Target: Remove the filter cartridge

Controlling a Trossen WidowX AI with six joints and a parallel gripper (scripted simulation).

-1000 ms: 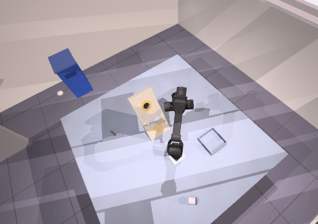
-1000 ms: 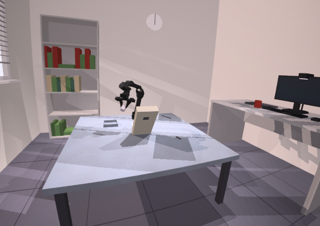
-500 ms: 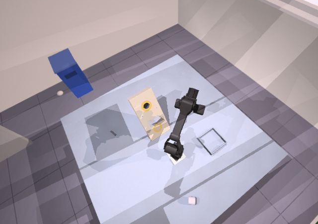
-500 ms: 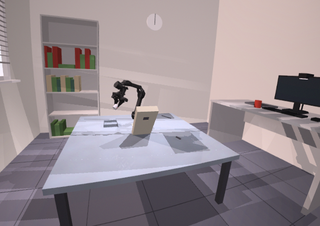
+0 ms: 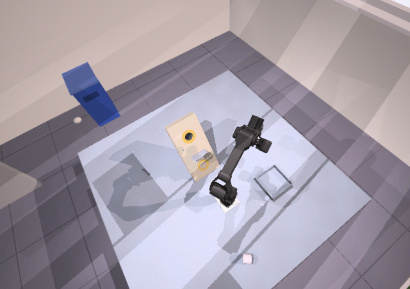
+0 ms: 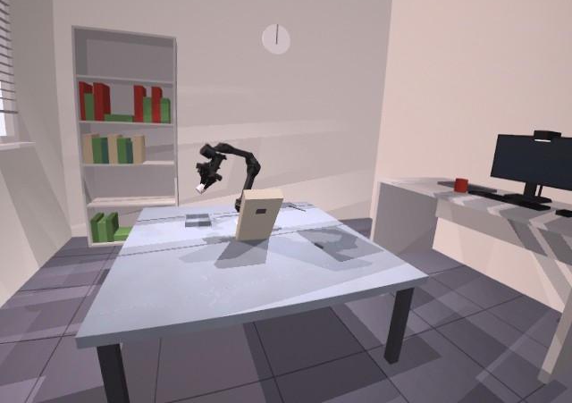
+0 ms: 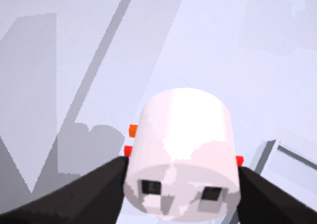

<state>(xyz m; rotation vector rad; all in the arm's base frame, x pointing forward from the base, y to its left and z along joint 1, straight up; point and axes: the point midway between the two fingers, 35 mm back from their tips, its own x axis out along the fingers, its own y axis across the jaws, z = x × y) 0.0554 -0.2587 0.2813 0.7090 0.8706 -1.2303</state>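
The clear square tray is 25 cm below my gripper tip, 18 cm behind it and 1 cm to the left of it. Also, from my gripper tip: dark piece (49 cm to the left, 43 cm ahead, 25 cm below); round pale grey filter cartridge (right at my gripper tip); beige service panel (26 cm ahead, 21 cm to the left, 11 cm below).
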